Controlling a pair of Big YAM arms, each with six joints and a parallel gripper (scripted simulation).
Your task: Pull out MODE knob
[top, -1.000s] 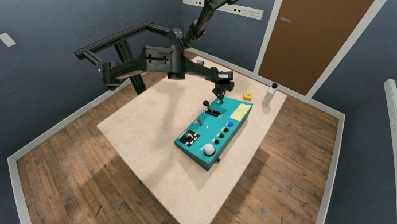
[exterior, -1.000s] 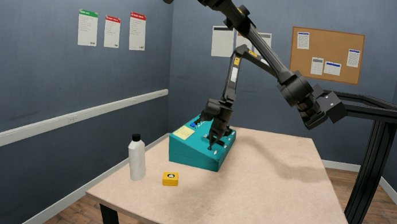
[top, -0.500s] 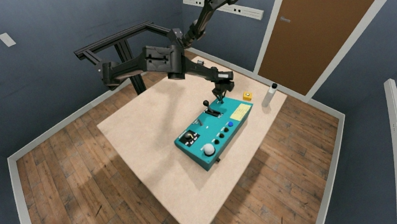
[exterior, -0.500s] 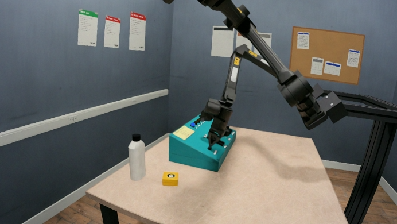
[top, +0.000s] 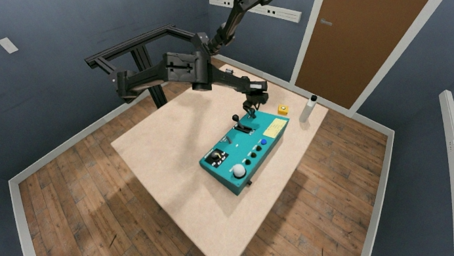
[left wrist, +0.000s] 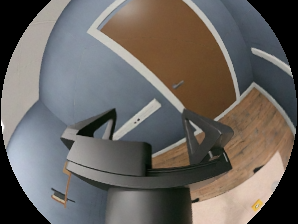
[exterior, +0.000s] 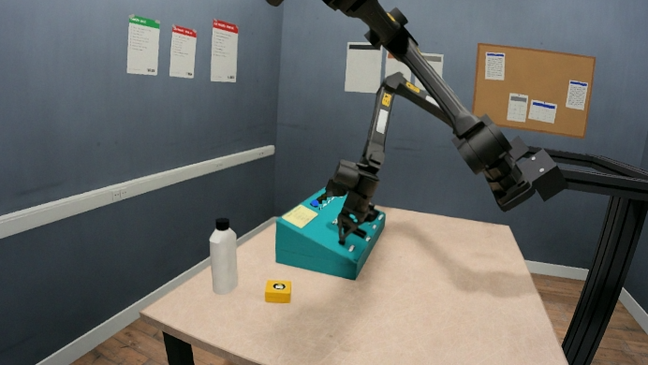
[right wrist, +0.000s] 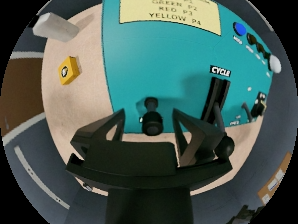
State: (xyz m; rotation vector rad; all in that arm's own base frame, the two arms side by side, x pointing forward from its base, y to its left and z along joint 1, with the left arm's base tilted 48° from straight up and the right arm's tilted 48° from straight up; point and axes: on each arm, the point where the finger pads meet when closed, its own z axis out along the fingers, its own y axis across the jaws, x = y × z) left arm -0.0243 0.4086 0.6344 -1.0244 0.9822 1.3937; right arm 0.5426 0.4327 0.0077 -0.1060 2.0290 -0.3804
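Note:
The black knob is 10 mm below my right hand. The rest, counted from my right hand: toggle: 240 mm to the right, 20 mm below, 20 mm ahead; ball-topped lever: 120 mm to the right, 10 mm below, 10 mm behind.

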